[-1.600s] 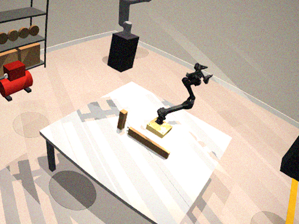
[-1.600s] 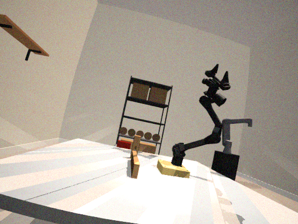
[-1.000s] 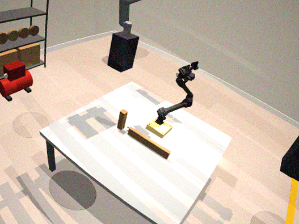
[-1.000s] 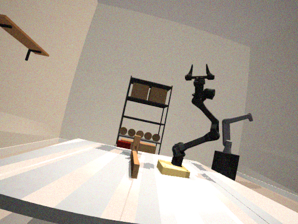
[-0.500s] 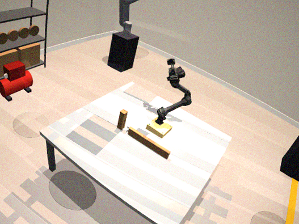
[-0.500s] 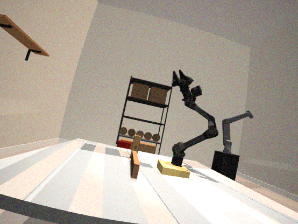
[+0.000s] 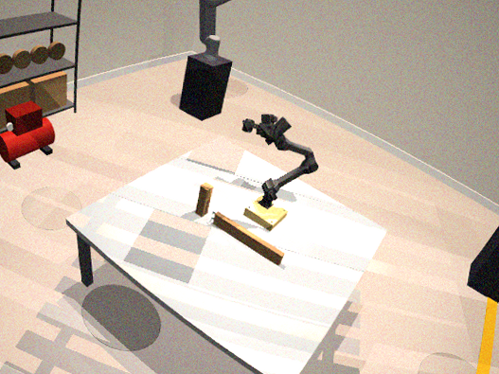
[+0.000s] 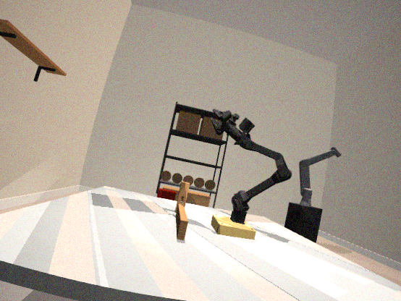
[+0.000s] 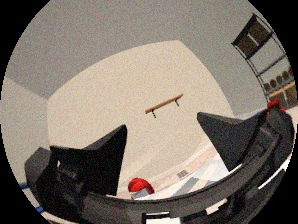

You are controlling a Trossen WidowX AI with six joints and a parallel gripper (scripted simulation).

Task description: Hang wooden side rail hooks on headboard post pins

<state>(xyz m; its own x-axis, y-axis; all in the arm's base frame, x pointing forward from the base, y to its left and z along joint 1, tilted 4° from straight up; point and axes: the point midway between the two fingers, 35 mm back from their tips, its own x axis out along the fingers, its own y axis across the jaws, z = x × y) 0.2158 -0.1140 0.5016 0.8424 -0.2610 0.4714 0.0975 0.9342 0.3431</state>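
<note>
The wooden headboard post lies 6 cm ahead of my gripper tip, 12 cm to the right of it and 50 cm below it.
</note>
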